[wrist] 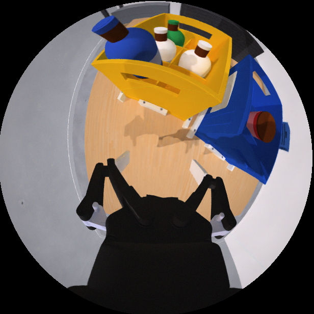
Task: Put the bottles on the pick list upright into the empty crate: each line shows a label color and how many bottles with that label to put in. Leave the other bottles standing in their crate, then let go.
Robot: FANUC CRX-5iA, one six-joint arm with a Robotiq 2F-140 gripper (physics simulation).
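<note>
A yellow crate (pixel 165 92) stands at the top of the wrist view. It holds a large blue bottle (pixel 131 46) with a brown neck and blue cap, two white bottles (pixel 165 50) (pixel 194 64) with white caps, and a green bottle (pixel 175 37) behind them. Their lower parts are mostly hidden by the crate wall. A blue crate (pixel 222 117) stands to the right, with a red-and-brown bottle (pixel 264 126) in it; much of its inside is hidden. My gripper (pixel 160 160) is open with nothing between its fingers, over the table on the near side of the yellow crate.
The wooden table (pixel 145 175) lies under the gripper. A blue card (pixel 285 136) shows partly beyond the blue crate; its writing is unreadable. A dark ridged block (pixel 225 25) stands behind the yellow crate. White brackets (pixel 152 107) line the crates' lower edges.
</note>
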